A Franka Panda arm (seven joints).
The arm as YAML. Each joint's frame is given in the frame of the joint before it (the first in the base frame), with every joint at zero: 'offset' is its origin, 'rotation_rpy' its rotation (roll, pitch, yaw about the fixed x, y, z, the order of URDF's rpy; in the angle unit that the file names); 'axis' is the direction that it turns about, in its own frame. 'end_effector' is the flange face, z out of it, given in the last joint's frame.
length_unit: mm
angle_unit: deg
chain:
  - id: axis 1
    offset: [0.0, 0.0, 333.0]
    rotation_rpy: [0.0, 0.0, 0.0]
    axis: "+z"
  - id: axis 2
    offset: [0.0, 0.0, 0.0]
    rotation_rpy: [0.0, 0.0, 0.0]
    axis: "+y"
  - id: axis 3
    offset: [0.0, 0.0, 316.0]
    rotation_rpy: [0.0, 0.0, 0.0]
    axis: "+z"
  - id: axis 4
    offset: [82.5, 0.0, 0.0]
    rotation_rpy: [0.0, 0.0, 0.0]
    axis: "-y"
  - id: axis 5
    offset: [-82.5, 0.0, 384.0]
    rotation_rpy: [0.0, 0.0, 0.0]
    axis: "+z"
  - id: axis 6
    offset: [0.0, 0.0, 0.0]
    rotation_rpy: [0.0, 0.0, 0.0]
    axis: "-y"
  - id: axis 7
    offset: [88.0, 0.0, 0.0]
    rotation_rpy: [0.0, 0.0, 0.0]
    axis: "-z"
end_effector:
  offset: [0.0, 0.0, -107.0]
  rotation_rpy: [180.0, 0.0, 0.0]
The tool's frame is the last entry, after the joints.
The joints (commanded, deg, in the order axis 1, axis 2, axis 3, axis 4, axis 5, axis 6, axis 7), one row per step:
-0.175, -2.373, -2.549, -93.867, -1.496, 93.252, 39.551
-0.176, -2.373, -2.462, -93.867, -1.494, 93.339, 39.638
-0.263, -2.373, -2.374, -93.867, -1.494, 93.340, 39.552
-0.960, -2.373, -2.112, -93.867, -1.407, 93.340, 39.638
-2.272, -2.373, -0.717, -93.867, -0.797, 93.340, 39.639
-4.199, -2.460, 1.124, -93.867, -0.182, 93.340, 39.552
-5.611, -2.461, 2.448, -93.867, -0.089, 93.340, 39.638
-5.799, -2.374, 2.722, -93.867, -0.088, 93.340, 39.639
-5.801, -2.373, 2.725, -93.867, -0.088, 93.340, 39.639
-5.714, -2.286, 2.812, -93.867, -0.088, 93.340, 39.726
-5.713, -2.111, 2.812, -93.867, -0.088, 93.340, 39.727
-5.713, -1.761, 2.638, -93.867, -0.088, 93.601, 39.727
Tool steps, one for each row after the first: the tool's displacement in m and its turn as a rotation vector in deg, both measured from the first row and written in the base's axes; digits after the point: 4 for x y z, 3 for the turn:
0.0002, 0.0008, 0.0001, -0.003, -0.089, 0.001
0.0002, 0.0009, 0.0001, -0.009, -0.088, 0.088
0.0000, -0.0031, 0.0001, 0.069, -0.094, -0.436
0.0001, -0.0009, 0.0001, 0.620, -0.123, -0.371
-0.0003, -0.0003, 0.0010, 1.149, -0.235, -0.387
-0.0003, -0.0007, 0.0010, 1.188, -0.239, -0.565
0.0002, 0.0002, 0.0001, 1.186, -0.150, -0.481
0.0002, 0.0002, 0.0001, 1.186, -0.149, -0.480
0.0007, 0.0018, -0.0007, 1.194, -0.062, -0.394
0.0016, 0.0017, -0.0024, 1.211, 0.113, -0.396
0.0037, -0.0001, -0.0053, 1.237, 0.198, -0.570

